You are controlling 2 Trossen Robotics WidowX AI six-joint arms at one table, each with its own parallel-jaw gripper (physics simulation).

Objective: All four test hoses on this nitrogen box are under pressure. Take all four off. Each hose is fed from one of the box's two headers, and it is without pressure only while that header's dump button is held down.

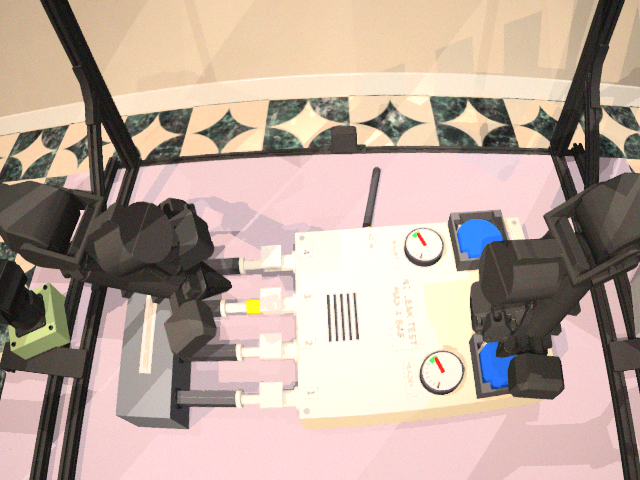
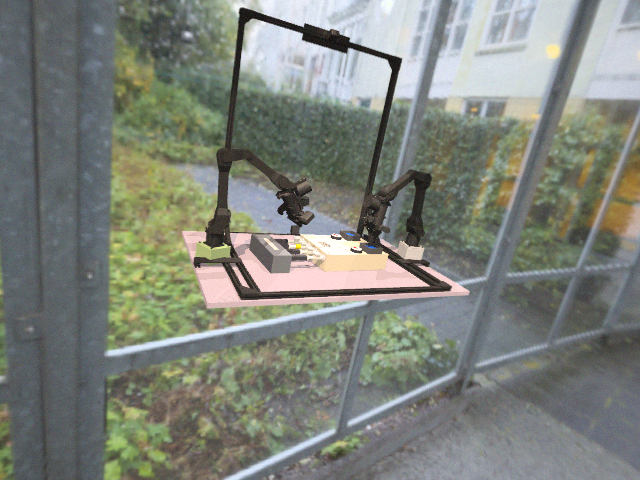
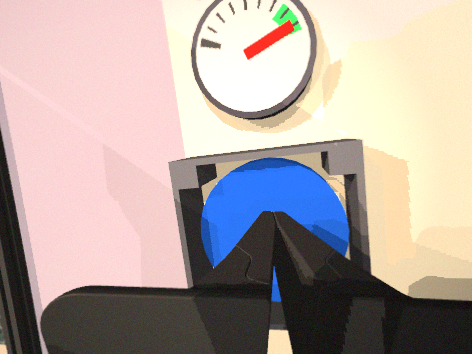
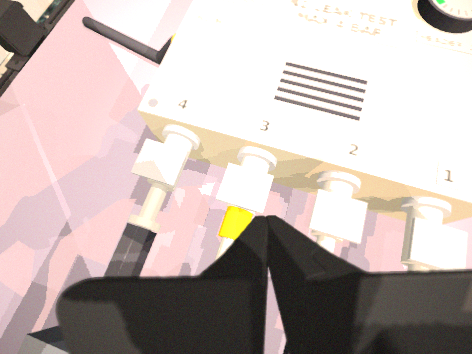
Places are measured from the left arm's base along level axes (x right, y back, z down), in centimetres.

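Where they show: left gripper, fingertip midpoint: (image 1: 499, 355) (image 2: 369, 243) (image 3: 272, 221); right gripper, fingertip midpoint: (image 1: 229, 286) (image 2: 301, 226) (image 4: 265, 225); left arm's base, link origin: (image 2: 411, 244); right arm's base, link origin: (image 1: 29, 315) (image 2: 213, 244).
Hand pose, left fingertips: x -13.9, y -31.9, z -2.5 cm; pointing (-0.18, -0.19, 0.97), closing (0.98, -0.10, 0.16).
Each offset is from my left fingertips to the top centre of the thing. "pt": to the spot under its first point.
The cream nitrogen box (image 1: 361, 377) (image 2: 351, 261) (image 4: 225, 75) has hose 1 {pt dx -10.7, dy -37.0, dz +5.5 cm} (image 1: 206, 398), hose 2 {pt dx -3.8, dy -37.7, dz +5.4 cm} (image 1: 214, 352), yellow-banded hose 3 {pt dx +4.2, dy -34.0, dz +5.4 cm} (image 1: 253, 306) (image 4: 235, 222) and hose 4 {pt dx +9.8, dy -40.0, dz +5.5 cm} (image 1: 225, 266) (image 4: 131, 247) attached. My left gripper (image 1: 501, 354) (image 3: 272, 221) is shut and empty, its tips over the lower blue dump button {dx -0.1, dy +1.4, dz +2.3 cm} (image 1: 492, 367) (image 3: 275, 190); contact is unclear. That header's gauge {pt dx -2.3, dy -6.9, dz +2.3 cm} (image 1: 442, 372) (image 3: 254, 57) has its needle at the green band. The upper dump button {dx +18.4, dy -3.2, dz +2.3 cm} (image 1: 478, 237) stands apart. My right gripper (image 1: 229, 284) (image 4: 265, 225) is shut and empty, above the hoses near hose 3.
A grey block {pt dx -13.2, dy -44.9, dz +3.9 cm} (image 1: 147, 397) (image 2: 271, 255) stands at the left, where the hoses end. A black rod {pt dx +29.7, dy -20.8, dz +10.5 cm} (image 1: 372, 196) (image 4: 120, 39) sticks out behind the box. The second gauge {pt dx +16.0, dy -11.5, dz +2.4 cm} (image 1: 423, 246) also has its needle near green. Black frame rails (image 1: 258, 155) border the pink table.
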